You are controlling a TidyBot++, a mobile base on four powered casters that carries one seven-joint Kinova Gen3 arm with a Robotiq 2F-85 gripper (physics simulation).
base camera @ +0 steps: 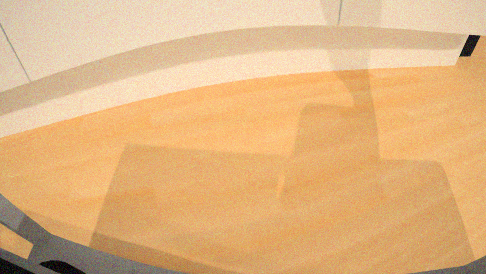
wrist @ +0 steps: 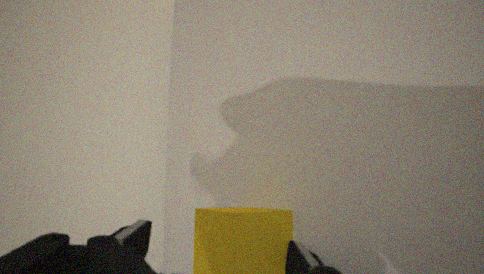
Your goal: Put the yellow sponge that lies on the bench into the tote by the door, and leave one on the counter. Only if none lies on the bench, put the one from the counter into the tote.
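Frame: origin at the arm's base, x ahead, y left, z up, level; millimetres.
Seen in the pictures: gripper, fingertip midpoint: (wrist: 218,246).
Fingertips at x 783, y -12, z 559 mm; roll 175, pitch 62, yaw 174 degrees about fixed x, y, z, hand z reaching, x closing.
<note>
A point is followed by its place in that frame.
The yellow sponge (wrist: 243,245) {z 551, x 767, y -19 mm} shows as an upright block at the bottom of the wrist view, with its lower part cut off by the frame edge. My gripper (wrist: 218,246) {z 559, x 783, y -12 mm} is open, with one black fingertip on each side of the sponge in the view. The right fingertip overlaps the sponge's right edge; a gap shows between the left fingertip and the sponge. Whether the fingers touch it cannot be told. The surface under the sponge is hidden, so bench or counter cannot be told. The tote does not show in either view.
In the base view, a long white cabinet front (base camera: 150,35) {z -225, x 471, y 191 mm} runs across the top, with a black piece (base camera: 469,45) {z -344, x 930, y -801 mm} at its right end. The wooden floor (base camera: 200,120) {z -396, x 452, y 117 mm} bears the robot's shadow. A pale wall (wrist: 325,40) {z 514, x 751, y -147 mm} with a vertical corner rises behind the sponge.
</note>
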